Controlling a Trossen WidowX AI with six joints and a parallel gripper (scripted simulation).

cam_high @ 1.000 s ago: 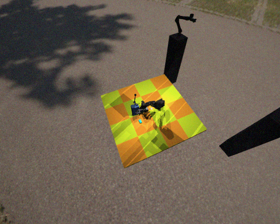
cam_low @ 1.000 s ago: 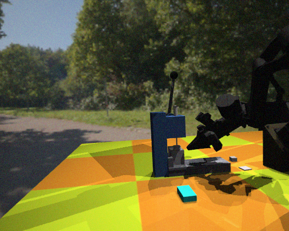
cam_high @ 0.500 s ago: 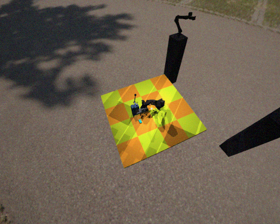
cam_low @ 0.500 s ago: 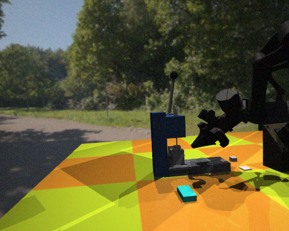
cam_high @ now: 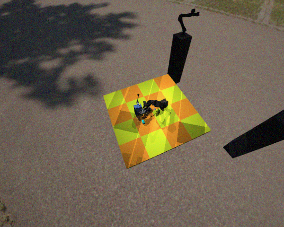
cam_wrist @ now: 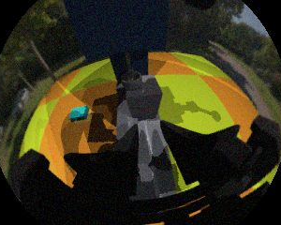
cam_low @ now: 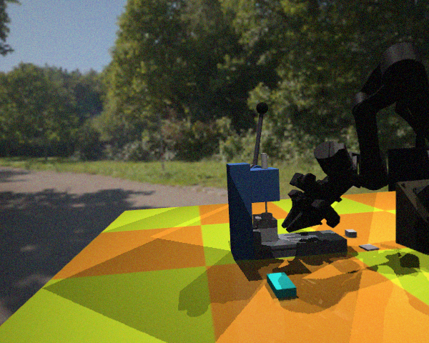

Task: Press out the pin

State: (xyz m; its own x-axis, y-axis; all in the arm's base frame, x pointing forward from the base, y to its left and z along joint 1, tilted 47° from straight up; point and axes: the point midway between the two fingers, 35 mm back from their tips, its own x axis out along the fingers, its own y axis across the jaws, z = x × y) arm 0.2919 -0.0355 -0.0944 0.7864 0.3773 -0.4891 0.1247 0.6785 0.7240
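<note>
The lever is 4 cm ahead of my gripper tip, 5 cm to the right of it and 22 cm above it. The rest, counted from my gripper tip: cyan block (9 cm ahead, 17 cm to the left, 4 cm below); then thin punch (5 cm ahead, 1 cm to the left, 10 cm above); then flat grey plate (18 cm behind, 6 cm to the left, 5 cm below).
</note>
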